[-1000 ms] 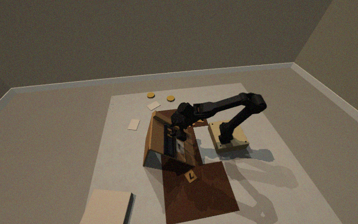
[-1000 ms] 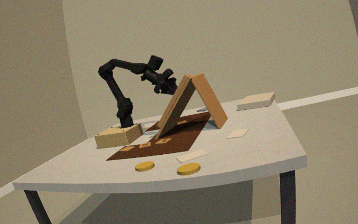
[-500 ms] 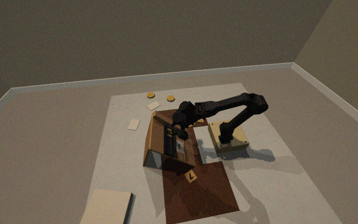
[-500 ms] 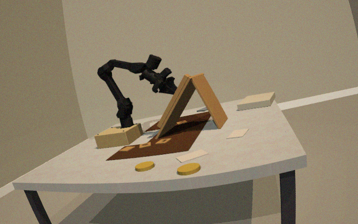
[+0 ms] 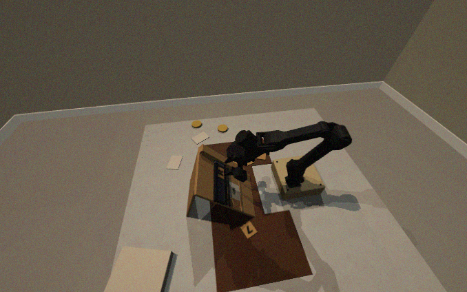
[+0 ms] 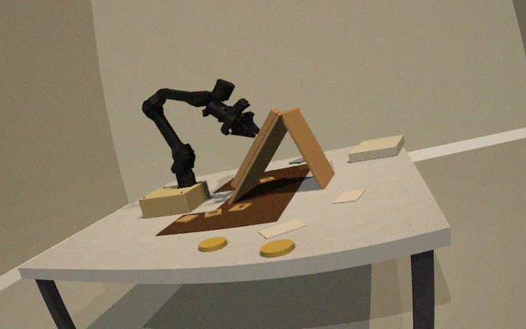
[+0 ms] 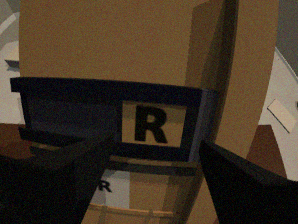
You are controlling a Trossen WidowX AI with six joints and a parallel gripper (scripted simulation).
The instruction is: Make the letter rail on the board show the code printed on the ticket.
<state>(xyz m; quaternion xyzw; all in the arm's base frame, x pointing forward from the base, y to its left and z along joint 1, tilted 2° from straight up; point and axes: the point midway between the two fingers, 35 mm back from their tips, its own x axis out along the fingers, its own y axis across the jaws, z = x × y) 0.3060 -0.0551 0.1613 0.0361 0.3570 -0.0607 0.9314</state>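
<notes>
The white ticket lies 90 mm below my gripper tip, 70 mm to the left of it and 30 mm behind it. Also, from my gripper tip: flat beige box (410 mm ahead, 360 mm to the left, 180 mm below); then brown mat (200 mm below, 130 mm behind, 30 mm to the left).
</notes>
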